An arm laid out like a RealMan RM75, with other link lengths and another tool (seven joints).
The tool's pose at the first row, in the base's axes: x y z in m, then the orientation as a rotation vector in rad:
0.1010, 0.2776, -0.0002, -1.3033, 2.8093, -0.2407
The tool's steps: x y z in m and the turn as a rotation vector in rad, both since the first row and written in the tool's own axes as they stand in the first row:
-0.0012, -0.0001, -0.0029, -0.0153, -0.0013, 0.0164
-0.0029, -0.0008, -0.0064, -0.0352, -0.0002, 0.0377
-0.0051, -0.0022, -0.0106, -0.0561, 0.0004, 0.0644
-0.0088, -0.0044, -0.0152, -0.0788, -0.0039, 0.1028
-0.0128, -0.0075, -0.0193, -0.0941, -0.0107, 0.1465
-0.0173, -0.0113, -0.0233, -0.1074, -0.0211, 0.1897
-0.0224, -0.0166, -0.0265, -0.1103, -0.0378, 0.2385
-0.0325, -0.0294, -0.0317, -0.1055, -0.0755, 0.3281
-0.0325, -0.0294, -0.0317, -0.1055, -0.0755, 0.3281
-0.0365, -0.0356, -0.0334, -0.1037, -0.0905, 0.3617
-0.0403, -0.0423, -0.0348, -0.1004, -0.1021, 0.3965
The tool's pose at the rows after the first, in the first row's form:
0.1016, 0.2788, 0.0026, -1.2824, 2.8251, -0.2182
0.1029, 0.2801, 0.0061, -1.2555, 2.8476, -0.1907
0.1049, 0.2814, 0.0104, -1.2204, 2.8725, -0.1612
0.1085, 0.2834, 0.0152, -1.1668, 2.8994, -0.1251
0.1131, 0.2850, 0.0196, -1.1031, 2.9220, -0.0974
0.1185, 0.2865, 0.0240, -1.0388, 2.9387, -0.0700
0.1255, 0.2874, 0.0278, -0.9635, 2.9462, -0.0529
0.1412, 0.2876, 0.0346, -0.8240, 2.9443, -0.0312
0.1412, 0.2876, 0.0346, -0.8240, 2.9443, -0.0312
0.1483, 0.2869, 0.0371, -0.7720, 2.9412, -0.0225
0.1557, 0.2857, 0.0394, -0.7188, 2.9400, -0.0181

